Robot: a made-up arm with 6 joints. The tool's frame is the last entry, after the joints.
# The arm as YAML. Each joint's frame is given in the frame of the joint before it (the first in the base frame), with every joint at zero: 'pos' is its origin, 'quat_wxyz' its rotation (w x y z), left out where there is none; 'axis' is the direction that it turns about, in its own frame. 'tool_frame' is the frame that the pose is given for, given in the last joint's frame.
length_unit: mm
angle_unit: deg
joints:
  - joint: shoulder
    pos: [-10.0, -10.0, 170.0]
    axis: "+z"
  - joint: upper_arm
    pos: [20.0, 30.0, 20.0]
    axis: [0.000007, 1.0, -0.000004]
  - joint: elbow
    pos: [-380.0, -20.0, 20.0]
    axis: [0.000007, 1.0, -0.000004]
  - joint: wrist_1
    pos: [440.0, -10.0, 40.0]
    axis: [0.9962, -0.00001, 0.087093]
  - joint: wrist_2
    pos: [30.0, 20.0, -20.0]
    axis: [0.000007, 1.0, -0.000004]
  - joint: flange
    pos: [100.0, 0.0, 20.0]
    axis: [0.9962, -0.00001, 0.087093]
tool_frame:
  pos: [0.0, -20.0, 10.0]
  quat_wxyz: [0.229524, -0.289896, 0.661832, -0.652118]
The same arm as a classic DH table. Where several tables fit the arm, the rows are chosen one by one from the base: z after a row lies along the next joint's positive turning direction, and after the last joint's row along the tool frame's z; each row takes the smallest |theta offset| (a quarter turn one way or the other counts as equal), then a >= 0, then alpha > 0; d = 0 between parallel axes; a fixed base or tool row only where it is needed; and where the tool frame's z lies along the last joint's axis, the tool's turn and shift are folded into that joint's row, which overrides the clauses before.
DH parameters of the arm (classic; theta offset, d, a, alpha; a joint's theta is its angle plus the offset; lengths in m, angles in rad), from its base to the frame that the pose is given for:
base (fixed): 0.7854 0.0000 -0.0141 0.0000
shoulder: -0.7854 0.1900 0.0200 -1.5708
upper_arm: 0.0526 0.0000 -0.3805 0.0000
elbow: 1.4310 0.0000 -0.0015 1.5708
wrist_1: 0.0000 0.4700 0.0225 -1.5708
wrist_2: 0.0000 0.0200 -0.0112 1.5708
flange: 0.1406 0.0854 -0.0127 0.8292
tool (fixed): -1.8046 0.0250 0.0000 0.0000

